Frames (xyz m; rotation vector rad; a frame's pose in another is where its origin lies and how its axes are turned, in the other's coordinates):
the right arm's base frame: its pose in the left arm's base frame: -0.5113 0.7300 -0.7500 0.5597 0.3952 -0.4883
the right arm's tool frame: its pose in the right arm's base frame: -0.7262 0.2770 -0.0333 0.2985 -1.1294 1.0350
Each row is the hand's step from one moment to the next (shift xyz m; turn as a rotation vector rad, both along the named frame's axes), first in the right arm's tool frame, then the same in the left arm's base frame.
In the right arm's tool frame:
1: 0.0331 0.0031 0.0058 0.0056 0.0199 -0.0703
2: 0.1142 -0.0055 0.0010 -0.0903 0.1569 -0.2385
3: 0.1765 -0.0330 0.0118 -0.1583 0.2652 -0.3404
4: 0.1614 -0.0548 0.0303 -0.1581 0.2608 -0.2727
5: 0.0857 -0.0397 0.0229 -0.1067 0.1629 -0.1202
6: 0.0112 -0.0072 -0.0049 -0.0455 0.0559 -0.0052
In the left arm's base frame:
1: 0.0112 -0.0048 0.0315 0.0467 0.0549 -0.0133
2: 0.0597 -0.0193 0.0956 0.0645 0.2730 -0.1046
3: 0.0951 -0.0556 0.1423 0.0593 0.4272 -0.1589
4: 0.0830 -0.0819 0.1279 0.0108 0.3858 -0.1357
5: 0.0436 -0.0560 0.0664 -0.0347 0.2140 -0.0733
6: 0.0124 -0.0046 0.0051 -0.0433 0.0544 -0.0196

